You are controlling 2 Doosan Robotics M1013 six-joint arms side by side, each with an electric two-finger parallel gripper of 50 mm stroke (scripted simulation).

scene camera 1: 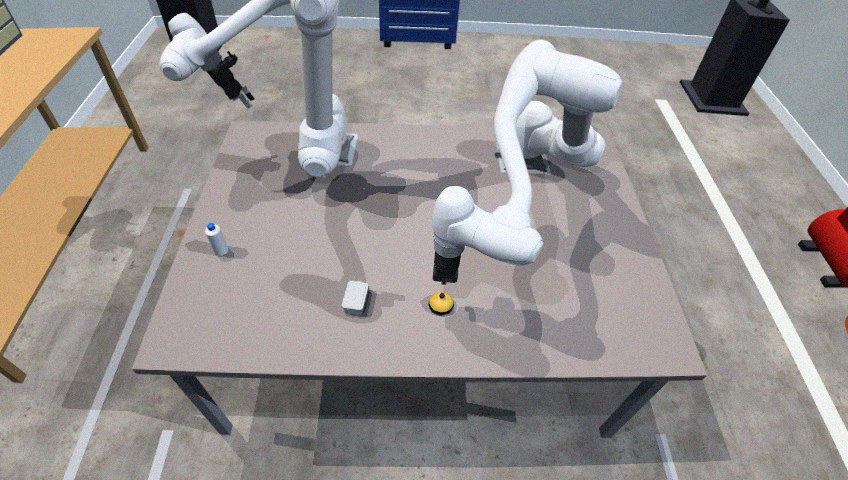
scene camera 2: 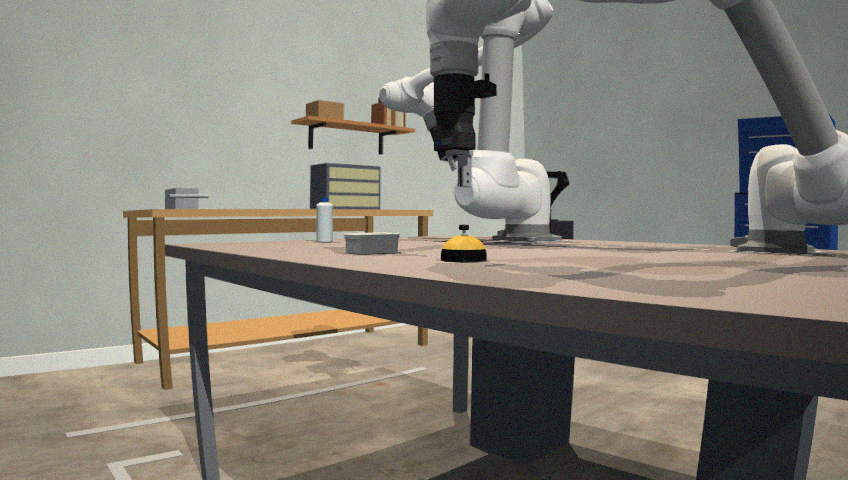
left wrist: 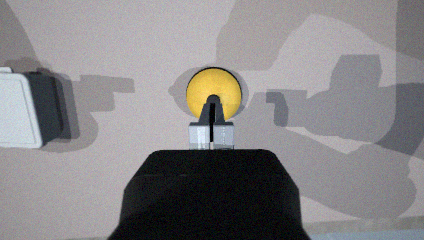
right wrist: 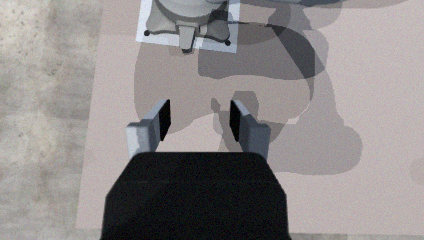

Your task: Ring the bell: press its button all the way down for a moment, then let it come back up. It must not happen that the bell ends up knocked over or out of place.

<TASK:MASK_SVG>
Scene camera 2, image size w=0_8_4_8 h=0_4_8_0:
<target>left gripper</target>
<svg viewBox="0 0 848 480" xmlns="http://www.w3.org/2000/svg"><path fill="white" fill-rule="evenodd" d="M436 88L434 90L434 115L436 116L434 151L458 156L458 187L472 187L472 156L474 151L468 150L476 149L476 135L473 127L475 90L464 86Z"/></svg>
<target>bell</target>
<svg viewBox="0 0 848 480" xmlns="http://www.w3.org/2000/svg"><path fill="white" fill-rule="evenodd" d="M441 251L441 260L446 262L487 261L486 248L482 242L466 234L466 230L469 230L469 225L459 225L459 230L462 230L462 234L448 240Z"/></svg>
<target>white lidded box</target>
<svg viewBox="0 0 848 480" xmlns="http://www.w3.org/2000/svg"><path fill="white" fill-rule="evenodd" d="M399 234L384 232L344 234L346 253L397 253Z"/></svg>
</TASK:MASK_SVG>
